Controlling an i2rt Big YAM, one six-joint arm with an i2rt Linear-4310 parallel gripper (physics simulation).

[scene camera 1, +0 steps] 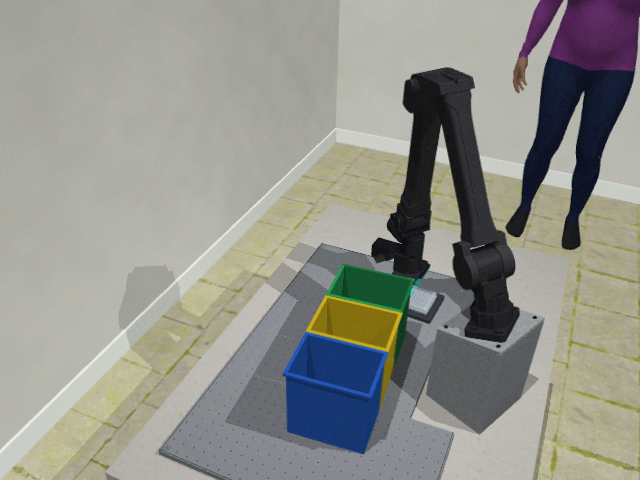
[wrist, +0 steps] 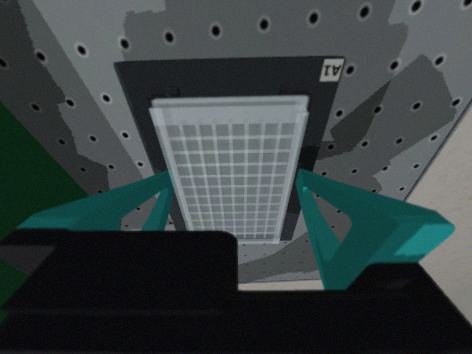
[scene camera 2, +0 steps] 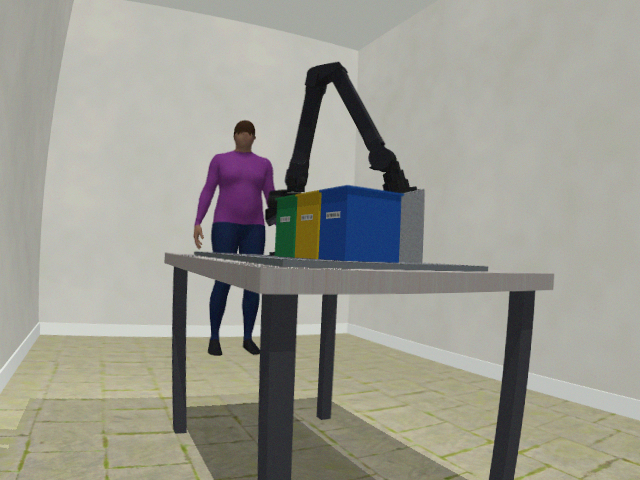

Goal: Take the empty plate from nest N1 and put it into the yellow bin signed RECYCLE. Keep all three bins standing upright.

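Seen in the pictures: gripper, fingertip midpoint: point(wrist: 235, 176); arm's base, origin of the base link: point(scene camera 1: 492, 324).
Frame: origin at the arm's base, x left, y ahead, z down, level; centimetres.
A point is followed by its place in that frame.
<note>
A clear, grid-patterned plate point(scene camera 1: 423, 300) {z 19.3, x -23.3, y 22.6 cm} point(wrist: 230, 170) {z 18.9, x -23.2, y 28.9 cm} lies flat in a dark nest point(scene camera 1: 436, 311) {z 20.5, x -22.3, y 18.3 cm} point(wrist: 225, 76) {z 20.3, x -23.0, y 34.0 cm} with a corner label reading A1; no N1 sign is legible. My gripper point(scene camera 1: 417, 286) point(wrist: 235, 176) {z 20.3, x -23.5, y 27.4 cm} points down over the plate, open and empty, its teal fingertips beside the plate's two long sides in the wrist view. Their exact height above the nest is hard to tell. The yellow bin point(scene camera 1: 356, 321) {z 8.5, x 4.7, y 29.1 cm} point(scene camera 2: 308, 227) {z 13.1, x 12.9, y 35.1 cm} stands upright between the green bin point(scene camera 1: 373, 286) {z 7.8, x -8.2, y 31.1 cm} point(scene camera 2: 285, 235) {z 15.2, x -0.4, y 37.6 cm} point(wrist: 25, 167) {z 19.5, x -9.0, y 28.6 cm} and the blue bin point(scene camera 1: 330, 408) {z 10.2, x 28.8, y 22.5 cm} point(scene camera 2: 373, 227) {z 13.0, x 29.1, y 23.7 cm}. The bin labels are too small to read.
The green bin stands close beside the nest and the gripper. The arm's grey pedestal point(scene camera 1: 475, 379) {z 8.7, x 8.1, y -0.4 cm} point(scene camera 2: 412, 227) {z 10.6, x 8.2, y -0.7 cm} stands to the right of the bins in scene camera 1. A perforated board point(scene camera 1: 222, 439) {z 21.5, x 39.2, y 42.4 cm} lies under the bins. A person point(scene camera 1: 584, 103) point(scene camera 2: 242, 191) stands behind the table point(scene camera 2: 403, 282) {z 24.9, x 54.6, y 29.7 cm}.
</note>
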